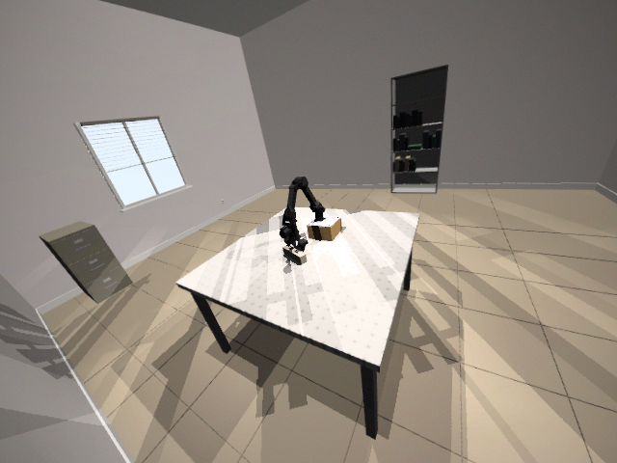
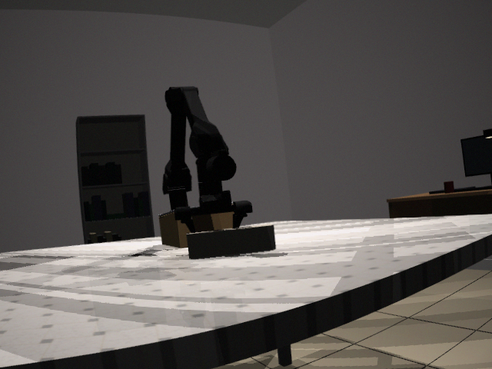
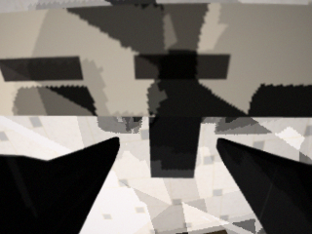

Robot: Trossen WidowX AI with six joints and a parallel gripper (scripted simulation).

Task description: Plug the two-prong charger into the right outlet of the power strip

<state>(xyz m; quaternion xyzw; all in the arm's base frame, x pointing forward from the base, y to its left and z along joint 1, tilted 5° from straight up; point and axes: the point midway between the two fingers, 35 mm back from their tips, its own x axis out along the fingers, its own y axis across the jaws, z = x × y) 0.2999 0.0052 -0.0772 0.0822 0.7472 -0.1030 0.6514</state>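
Now: the dark charger 30 mm ahead of my gripper tip, 10 mm to the right of it and 10 mm above it.
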